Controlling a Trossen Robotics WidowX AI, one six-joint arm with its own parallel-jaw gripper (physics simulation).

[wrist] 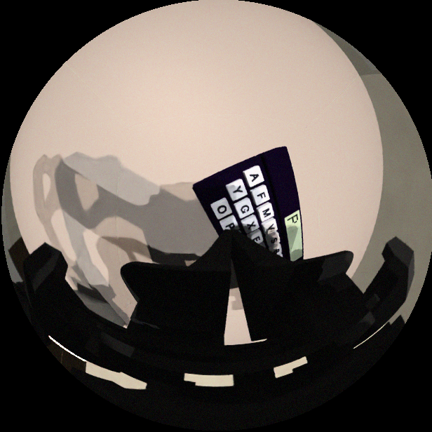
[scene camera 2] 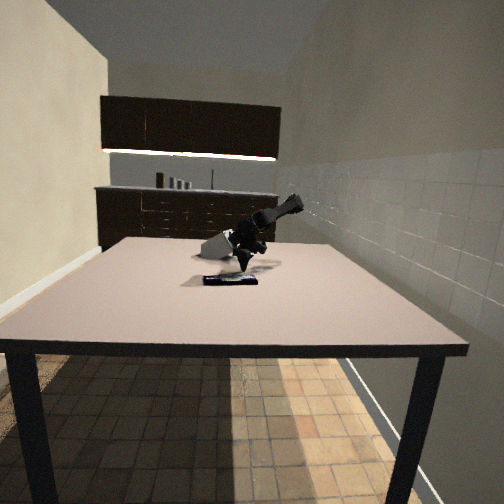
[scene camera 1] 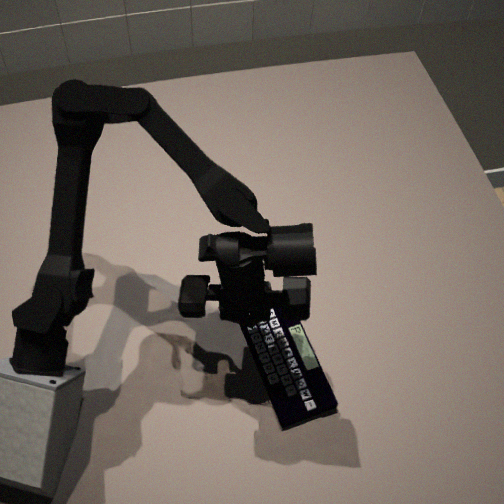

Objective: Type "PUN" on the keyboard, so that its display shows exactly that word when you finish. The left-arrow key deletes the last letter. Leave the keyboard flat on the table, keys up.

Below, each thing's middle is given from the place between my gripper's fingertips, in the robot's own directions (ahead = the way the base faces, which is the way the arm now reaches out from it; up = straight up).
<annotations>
Now: the dark keyboard (scene camera 1: pixel 289 368) 50 mm to the right of my hand, 40 mm ahead of it and 20 mm below it.
</annotations>
